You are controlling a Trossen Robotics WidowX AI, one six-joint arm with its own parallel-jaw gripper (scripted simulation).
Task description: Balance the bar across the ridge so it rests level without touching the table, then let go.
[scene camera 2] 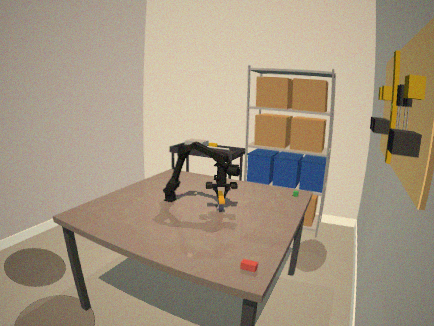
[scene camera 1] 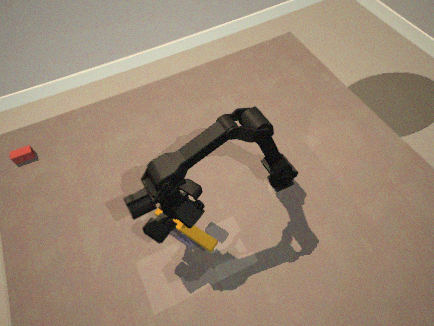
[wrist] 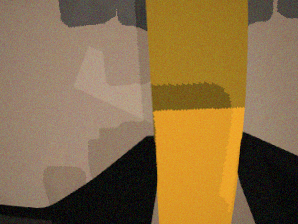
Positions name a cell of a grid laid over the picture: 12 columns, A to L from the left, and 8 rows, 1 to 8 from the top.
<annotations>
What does my gripper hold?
A yellow bar.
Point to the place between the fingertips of my gripper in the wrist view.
H6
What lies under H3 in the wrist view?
A yellow bar.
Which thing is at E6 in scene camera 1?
My gripper.
</annotations>
